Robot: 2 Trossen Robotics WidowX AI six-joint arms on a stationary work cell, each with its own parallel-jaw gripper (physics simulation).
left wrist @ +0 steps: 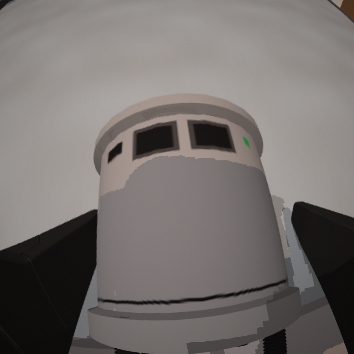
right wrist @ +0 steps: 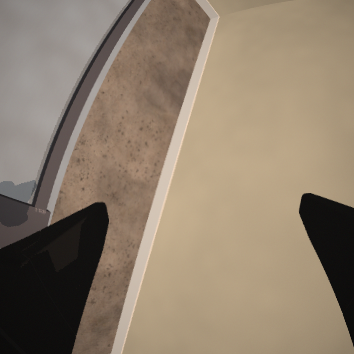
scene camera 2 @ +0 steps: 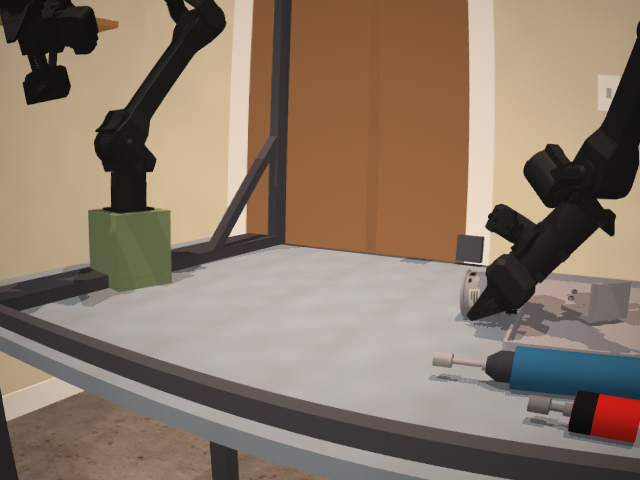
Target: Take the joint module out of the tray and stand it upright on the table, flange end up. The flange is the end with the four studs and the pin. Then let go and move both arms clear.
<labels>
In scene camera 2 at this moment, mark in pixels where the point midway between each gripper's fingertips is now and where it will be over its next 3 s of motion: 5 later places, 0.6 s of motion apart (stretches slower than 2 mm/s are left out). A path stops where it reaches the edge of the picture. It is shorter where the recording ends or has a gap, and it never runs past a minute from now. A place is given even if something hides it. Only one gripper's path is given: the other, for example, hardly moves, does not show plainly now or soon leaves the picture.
My left gripper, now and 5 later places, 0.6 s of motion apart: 479,309; 478,311; 479,311; 486,232; 486,229; 486,230
</labels>
